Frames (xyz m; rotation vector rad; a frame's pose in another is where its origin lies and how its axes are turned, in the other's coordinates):
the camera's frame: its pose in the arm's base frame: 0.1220 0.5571 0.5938 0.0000 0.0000 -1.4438
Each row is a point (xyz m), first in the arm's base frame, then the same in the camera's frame.
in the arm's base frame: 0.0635 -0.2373 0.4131
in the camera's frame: 0.7806 -0.1586 -0.1807
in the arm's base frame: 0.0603 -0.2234 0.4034
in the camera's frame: 0.7664 -0.1601 -0.1904
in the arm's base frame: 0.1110 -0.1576 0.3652
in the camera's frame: 0.7076 -0.1014 -0.2286
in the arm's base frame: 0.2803 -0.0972 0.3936
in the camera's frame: 0.6691 0.0742 -0.2002
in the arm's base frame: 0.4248 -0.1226 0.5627
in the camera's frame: 0.7126 0.2143 -0.0311
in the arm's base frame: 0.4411 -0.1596 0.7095
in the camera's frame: 0.7513 0.2258 0.1157
